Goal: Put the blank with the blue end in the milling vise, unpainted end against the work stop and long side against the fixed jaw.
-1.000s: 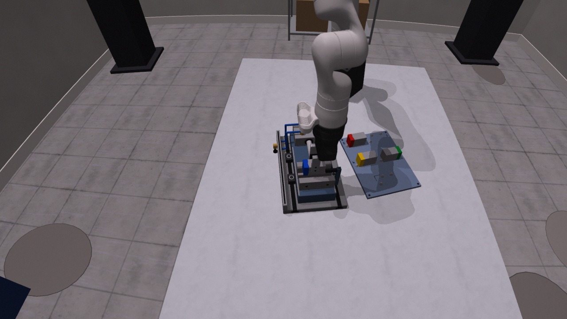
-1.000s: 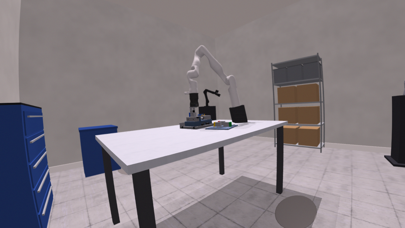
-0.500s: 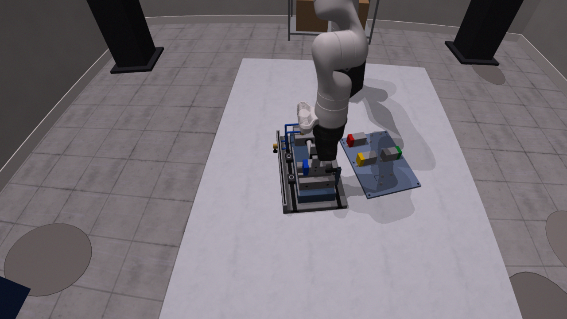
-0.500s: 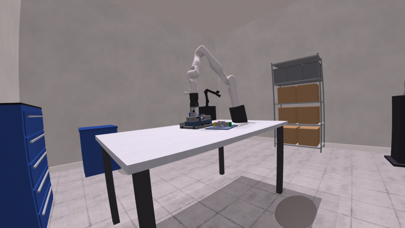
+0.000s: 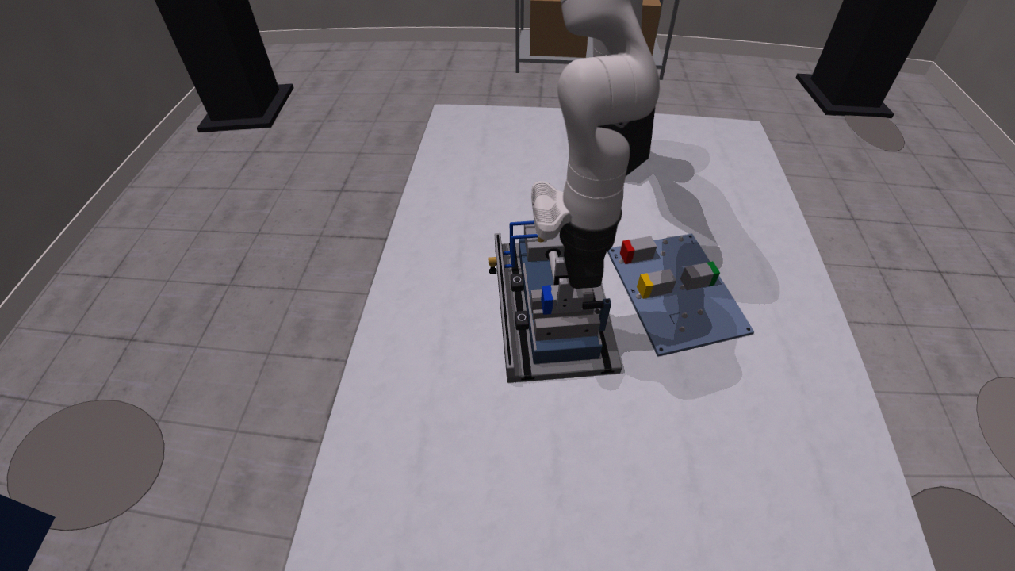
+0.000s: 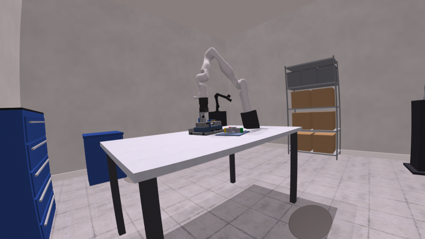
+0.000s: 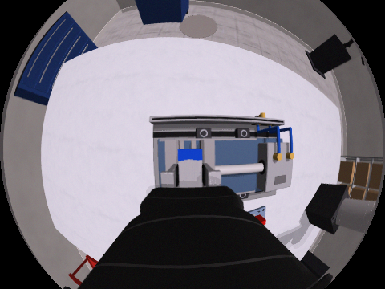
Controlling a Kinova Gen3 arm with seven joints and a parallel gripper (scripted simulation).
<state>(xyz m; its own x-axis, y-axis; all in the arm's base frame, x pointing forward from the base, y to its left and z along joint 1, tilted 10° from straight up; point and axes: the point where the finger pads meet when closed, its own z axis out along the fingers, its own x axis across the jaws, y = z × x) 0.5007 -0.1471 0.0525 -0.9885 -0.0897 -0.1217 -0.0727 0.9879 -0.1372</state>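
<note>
My hand is 2 cm above the blue-ended blank. Also, from my hand: vise base rail (7 cm behind, 9 cm to the right, 10 cm below); then work stop rod (1 cm behind, 5 cm to the left, 5 cm below); then fixed jaw (3 cm ahead, 1 cm to the left, 6 cm below).
</note>
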